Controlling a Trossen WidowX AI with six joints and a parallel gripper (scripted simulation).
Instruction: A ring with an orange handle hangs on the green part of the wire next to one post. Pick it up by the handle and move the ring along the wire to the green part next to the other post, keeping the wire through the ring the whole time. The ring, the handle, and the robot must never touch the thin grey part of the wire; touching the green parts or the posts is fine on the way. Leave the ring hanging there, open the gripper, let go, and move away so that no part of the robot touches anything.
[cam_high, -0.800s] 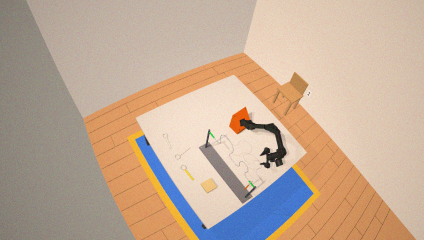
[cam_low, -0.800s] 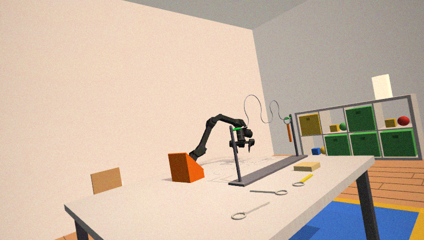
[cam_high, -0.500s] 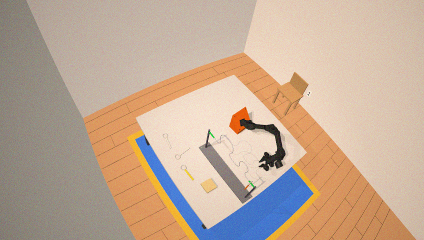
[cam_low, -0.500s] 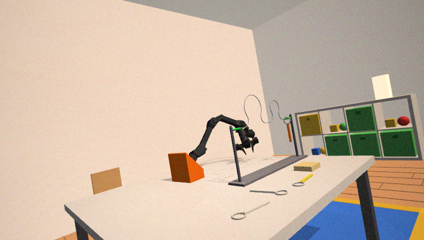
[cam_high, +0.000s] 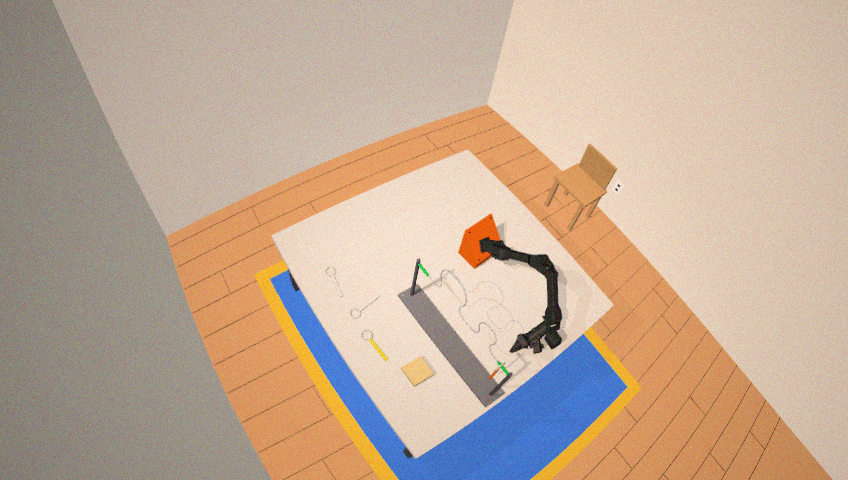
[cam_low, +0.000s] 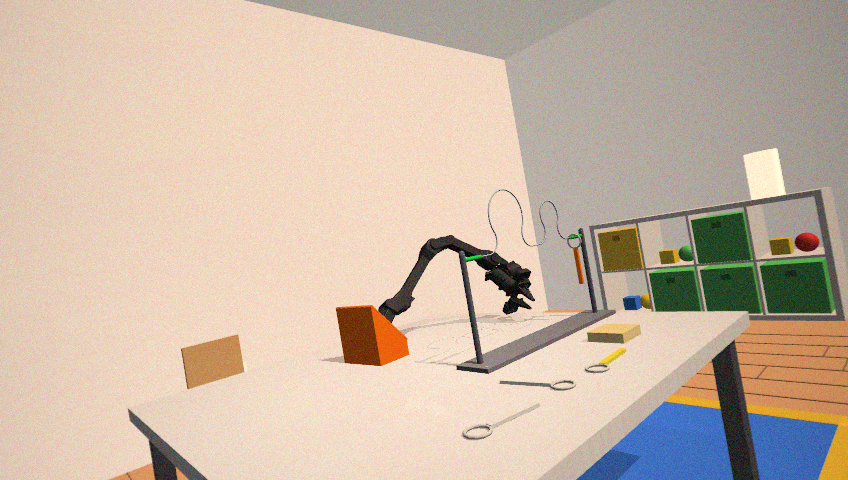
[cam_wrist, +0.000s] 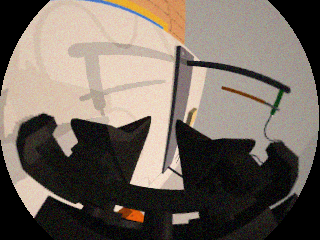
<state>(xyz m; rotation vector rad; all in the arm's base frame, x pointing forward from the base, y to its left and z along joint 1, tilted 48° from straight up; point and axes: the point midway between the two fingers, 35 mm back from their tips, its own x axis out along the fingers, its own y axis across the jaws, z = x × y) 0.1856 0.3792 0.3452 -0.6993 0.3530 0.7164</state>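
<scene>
The ring with orange handle lies 180 mm ahead of my gripper tip, 60 mm to the left of it and 160 mm above it. Also, from my gripper tip: tan block (380 mm ahead, 150 mm to the right, 50 mm below); then yellow-handled ring (480 mm ahead, 370 mm to the right, 60 mm below).
</scene>
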